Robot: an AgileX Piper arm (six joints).
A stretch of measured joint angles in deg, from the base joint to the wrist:
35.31 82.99 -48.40 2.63 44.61 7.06
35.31 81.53 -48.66 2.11 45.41 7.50
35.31 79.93 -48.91 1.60 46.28 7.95
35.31 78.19 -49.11 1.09 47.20 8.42
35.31 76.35 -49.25 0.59 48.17 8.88
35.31 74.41 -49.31 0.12 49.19 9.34
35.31 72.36 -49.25 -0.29 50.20 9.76
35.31 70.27 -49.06 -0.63 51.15 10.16
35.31 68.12 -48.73 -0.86 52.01 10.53
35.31 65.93 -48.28 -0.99 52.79 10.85
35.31 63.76 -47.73 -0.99 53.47 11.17
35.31 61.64 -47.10 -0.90 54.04 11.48
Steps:
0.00 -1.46 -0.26 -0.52 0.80 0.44
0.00 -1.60 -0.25 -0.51 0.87 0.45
0.00 -1.74 -0.20 -0.51 0.92 0.47
0.00 -1.84 -0.14 -0.50 0.97 0.46
0.00 -1.94 -0.06 -0.47 1.02 0.46
0.00 -2.05 0.06 -0.41 1.01 0.42
0.00 -2.09 0.19 -0.34 0.95 0.40
0.00 -2.15 0.33 -0.23 0.86 0.37
0.00 -2.19 0.45 -0.13 0.78 0.32
0.00 -2.17 0.55 0.00 0.68 0.32
0.00 -2.12 0.63 0.09 0.57 0.31

